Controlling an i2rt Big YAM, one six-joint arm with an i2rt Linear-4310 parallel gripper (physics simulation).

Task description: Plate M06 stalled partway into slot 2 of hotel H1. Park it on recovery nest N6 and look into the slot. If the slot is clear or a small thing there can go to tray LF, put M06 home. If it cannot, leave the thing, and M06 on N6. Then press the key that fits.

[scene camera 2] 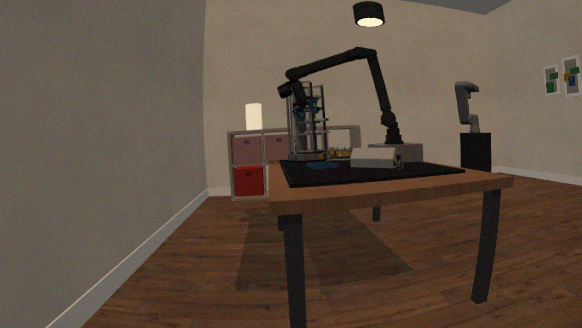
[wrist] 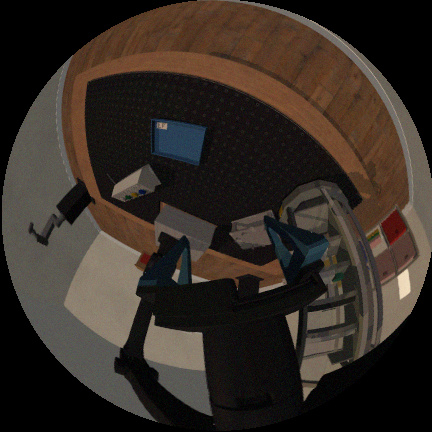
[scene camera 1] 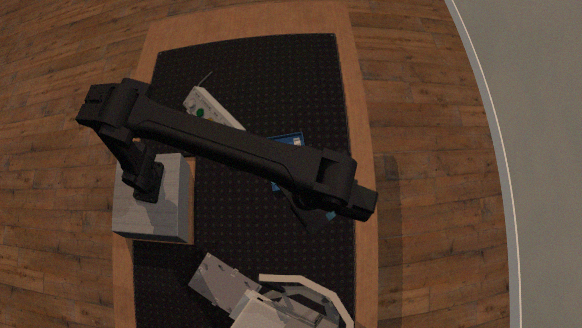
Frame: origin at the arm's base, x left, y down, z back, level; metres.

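Seen in the pictures: gripper, fingertip midpoint: (scene camera 2: 309,117) (wrist: 224,229) (scene camera 1: 294,199); arm's base at its link origin: (scene camera 2: 394,144) (wrist: 171,240) (scene camera 1: 149,182).
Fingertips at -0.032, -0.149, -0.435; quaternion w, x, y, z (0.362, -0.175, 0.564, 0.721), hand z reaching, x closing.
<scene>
Pixels of each thing's top centre, then the offset from my fingertips to it, as dx, dy, dz.
- Blue tray LF at its top centre: (scene camera 1: 287,160) (wrist: 173,141) (scene camera 2: 322,163) +0.168, +0.219, +0.051
- key box at its top centre: (scene camera 1: 209,109) (wrist: 124,193) (scene camera 2: 375,147) +0.275, +0.153, +0.290
My gripper (scene camera 2: 306,107) (wrist: 224,229) is open and empty, high beside hotel H1 (scene camera 2: 323,107) (wrist: 345,215); the arm mostly hides it in scene camera 1. The hotel's tall frame and shelves are at the right in the wrist view. I cannot tell which plate is M06, nor see what lies in slot 2. A pale grey flat piece with small corner clips (scene camera 1: 216,280) (wrist: 252,230), seemingly nest N6, lies beside the hotel; its label is unreadable. Blue tray LF (scene camera 1: 287,136) (scene camera 2: 322,165) (wrist: 180,143) looks empty in the wrist view. The key box (scene camera 1: 220,107) (scene camera 2: 375,157) (wrist: 135,182) shows green, yellow and blue keys.
The arm's grey pedestal (scene camera 1: 150,215) (wrist: 187,227) stands by the table edge, between key box and nest. The arm's long link crosses above the mat. Small green and yellow things show through the hotel frame. A shelf unit (scene camera 2: 230,165) and another grey arm (scene camera 2: 462,105) stand beyond the table.
</scene>
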